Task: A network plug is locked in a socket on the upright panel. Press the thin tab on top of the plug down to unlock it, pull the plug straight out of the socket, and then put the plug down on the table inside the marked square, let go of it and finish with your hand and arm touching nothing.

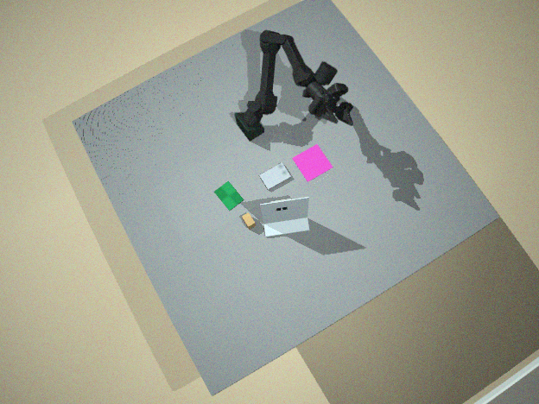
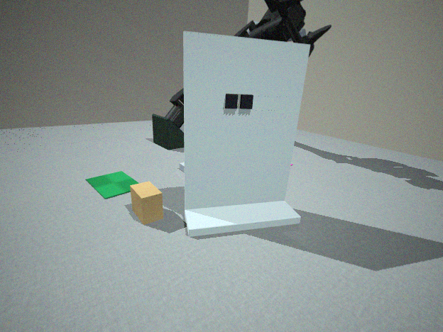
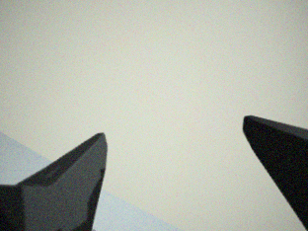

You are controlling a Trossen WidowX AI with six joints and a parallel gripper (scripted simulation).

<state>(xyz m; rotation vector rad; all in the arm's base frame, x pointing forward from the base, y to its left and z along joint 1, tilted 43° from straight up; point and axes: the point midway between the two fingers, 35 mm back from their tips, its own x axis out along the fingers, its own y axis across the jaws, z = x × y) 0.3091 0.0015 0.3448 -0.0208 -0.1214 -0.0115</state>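
Right now the network plug is 290 mm to the right of my gripper tip, 180 mm below it and 110 mm ahead of it. Round my gripper tip: tan block 420 mm to the right, 340 mm below, 60 mm ahead; then panel 300 mm to the right, 250 mm below, 120 mm ahead; then magenta square 360 mm below, 80 mm to the right, 50 mm behind.
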